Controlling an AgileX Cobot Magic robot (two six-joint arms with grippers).
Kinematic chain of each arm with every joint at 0, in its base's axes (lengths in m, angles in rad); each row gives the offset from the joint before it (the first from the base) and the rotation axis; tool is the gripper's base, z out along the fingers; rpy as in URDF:
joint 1: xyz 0 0 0.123 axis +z
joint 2: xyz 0 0 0 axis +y
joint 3: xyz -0.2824 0 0.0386 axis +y
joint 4: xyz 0.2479 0 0.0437 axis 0.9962 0 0.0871
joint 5: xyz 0 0 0 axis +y
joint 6: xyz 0.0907 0 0.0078 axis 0.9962 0 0.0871
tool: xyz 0 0 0 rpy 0 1.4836 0
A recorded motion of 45 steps. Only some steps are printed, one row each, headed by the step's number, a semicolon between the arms.
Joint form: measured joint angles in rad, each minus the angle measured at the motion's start. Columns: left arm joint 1, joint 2, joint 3, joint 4, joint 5, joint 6; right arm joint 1, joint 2, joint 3, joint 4, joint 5, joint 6.
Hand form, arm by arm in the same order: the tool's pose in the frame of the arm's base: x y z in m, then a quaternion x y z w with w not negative. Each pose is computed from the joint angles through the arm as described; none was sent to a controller.
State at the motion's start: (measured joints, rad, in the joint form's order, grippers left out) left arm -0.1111 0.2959 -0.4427 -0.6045 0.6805 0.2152; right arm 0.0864 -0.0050 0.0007 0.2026 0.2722 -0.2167
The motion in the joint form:
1: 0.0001 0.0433 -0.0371 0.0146 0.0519 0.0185; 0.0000 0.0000 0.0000 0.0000 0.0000 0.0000
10: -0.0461 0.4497 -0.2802 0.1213 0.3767 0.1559; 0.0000 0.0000 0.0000 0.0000 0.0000 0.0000
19: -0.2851 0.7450 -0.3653 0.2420 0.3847 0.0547; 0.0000 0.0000 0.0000 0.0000 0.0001 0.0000
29: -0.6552 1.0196 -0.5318 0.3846 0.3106 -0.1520; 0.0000 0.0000 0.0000 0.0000 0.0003 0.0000
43: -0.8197 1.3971 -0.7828 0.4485 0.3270 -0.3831; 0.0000 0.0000 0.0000 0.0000 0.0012 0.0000
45: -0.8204 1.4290 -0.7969 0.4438 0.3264 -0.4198; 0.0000 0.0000 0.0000 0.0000 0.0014 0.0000
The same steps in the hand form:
1: 0.0590 -0.0407 0.2973 0.05524 0.82682 -0.24691 0.50234; 0.0540 0.0096 0.1890 -0.05862 0.76399 0.04160 0.64121
10: 0.1094 -0.0547 0.3138 0.19157 0.91231 -0.20237 0.30008; 0.0540 0.0096 0.1890 -0.05862 0.76399 0.04160 0.64121
19: 0.1501 -0.0934 0.2914 0.26188 0.93341 -0.18155 0.16492; 0.0540 0.0096 0.1890 -0.05863 0.76403 0.04161 0.64117
29: 0.1641 -0.1810 0.2798 0.35457 0.91554 -0.14973 0.11683; 0.0540 0.0096 0.1889 -0.05864 0.76409 0.04162 0.64109
43: 0.1878 -0.2723 0.2372 0.33671 0.93462 -0.10676 0.04145; 0.0540 0.0097 0.1889 -0.05872 0.76436 0.04167 0.64075
45: 0.1908 -0.2773 0.2303 0.31843 0.94166 -0.10439 0.03129; 0.0539 0.0097 0.1888 -0.05874 0.76443 0.04168 0.64068

